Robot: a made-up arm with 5 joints. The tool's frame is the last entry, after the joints.
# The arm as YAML. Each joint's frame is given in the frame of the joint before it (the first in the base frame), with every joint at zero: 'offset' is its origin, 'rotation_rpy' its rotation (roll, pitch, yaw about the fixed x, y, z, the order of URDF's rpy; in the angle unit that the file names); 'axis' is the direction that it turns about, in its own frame. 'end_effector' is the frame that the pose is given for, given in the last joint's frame.
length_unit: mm
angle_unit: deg
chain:
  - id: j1
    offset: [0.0, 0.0, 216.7]
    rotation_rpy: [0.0, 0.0, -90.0]
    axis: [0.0, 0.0, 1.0]
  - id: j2
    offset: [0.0, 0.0, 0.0]
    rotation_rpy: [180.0, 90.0, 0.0]
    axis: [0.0, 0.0, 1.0]
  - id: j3
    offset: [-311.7, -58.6, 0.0]
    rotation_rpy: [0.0, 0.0, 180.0]
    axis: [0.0, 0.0, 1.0]
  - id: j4
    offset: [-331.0, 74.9, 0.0]
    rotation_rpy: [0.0, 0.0, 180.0]
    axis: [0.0, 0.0, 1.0]
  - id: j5
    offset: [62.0, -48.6, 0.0]
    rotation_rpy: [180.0, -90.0, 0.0]
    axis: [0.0, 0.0, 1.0]
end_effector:
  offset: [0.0, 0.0, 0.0]
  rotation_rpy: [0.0, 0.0, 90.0]
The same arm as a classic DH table. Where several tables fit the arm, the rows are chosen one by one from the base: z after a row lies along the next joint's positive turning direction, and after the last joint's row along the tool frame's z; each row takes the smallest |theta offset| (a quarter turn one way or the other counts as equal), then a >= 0, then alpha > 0; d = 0 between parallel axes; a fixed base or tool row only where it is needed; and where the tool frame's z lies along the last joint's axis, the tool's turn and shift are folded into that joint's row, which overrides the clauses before.
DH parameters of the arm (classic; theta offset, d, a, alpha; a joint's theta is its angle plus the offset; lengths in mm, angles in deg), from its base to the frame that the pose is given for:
j1: 0 216.7 0 -90
j2: -79.35 0 317.2 0
j3: -23.4 0 -339.4 0
j4: -77.25 0 -48.6 90
j5: 180 62 0 0

